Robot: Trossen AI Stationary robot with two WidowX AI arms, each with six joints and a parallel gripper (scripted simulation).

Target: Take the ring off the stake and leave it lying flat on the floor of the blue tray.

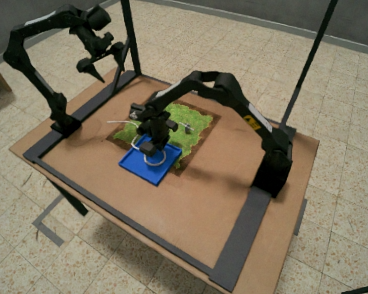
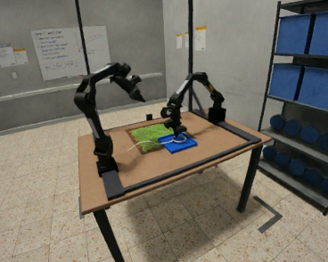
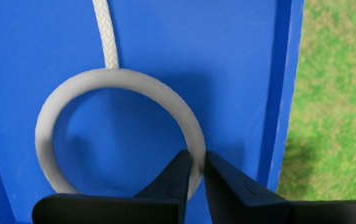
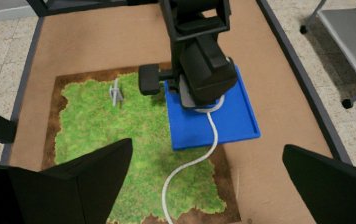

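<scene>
My left hand is 40 mm short of the grey ring, 30 mm above it and 10 mm to the left of it. Round my left hand: green grass mat 150 mm behind, 70 mm below, 40 mm to the right; then blue tray 50 mm below, 40 mm ahead, 30 mm to the right; then grey stake 160 mm behind, 60 mm to the left, 30 mm below.
</scene>
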